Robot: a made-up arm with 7 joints.
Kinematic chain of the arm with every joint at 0, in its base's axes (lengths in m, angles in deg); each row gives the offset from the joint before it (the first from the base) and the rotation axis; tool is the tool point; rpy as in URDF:
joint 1: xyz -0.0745 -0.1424 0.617 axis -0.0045 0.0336 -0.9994
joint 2: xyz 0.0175 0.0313 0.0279 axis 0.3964 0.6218 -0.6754
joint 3: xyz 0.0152 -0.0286 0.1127 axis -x
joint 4: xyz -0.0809 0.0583 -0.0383 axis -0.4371 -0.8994 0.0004
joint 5: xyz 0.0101 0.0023 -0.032 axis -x
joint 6: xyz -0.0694 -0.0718 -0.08 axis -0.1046 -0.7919 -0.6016
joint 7: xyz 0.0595 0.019 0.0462 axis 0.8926 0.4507 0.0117
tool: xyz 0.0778 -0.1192 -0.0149 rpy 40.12 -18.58 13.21
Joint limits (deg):
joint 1: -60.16..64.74
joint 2: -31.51..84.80
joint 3: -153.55..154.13
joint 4: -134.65..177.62
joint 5: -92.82..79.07
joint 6: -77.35..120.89
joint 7: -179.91..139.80
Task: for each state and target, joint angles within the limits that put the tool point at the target. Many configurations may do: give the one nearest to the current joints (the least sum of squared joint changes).
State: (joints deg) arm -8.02 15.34 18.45 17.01 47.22 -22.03 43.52
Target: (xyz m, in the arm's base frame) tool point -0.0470 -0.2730 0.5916
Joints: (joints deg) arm -17.64 9.65 8.32 13.64 26.81 -29.13 47.45
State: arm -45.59 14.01 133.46 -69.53 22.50 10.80 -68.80
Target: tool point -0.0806 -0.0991 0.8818
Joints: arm -42.68 22.81 154.13 -70.94 8.95 24.89 -37.08
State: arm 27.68 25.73 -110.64 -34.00 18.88 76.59 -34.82
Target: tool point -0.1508 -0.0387 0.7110
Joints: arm 30.94 44.59 -114.63 -33.21 16.15 63.56 -36.60
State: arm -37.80 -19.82 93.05 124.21 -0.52 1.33 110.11
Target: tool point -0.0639 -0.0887 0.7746
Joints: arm -36.53 -27.88 92.59 98.16 26.75 30.18 139.80
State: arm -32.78 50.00 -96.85 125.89 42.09 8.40 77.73
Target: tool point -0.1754 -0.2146 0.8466
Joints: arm -49.99 58.97 -85.88 134.72 61.13 21.03 57.49
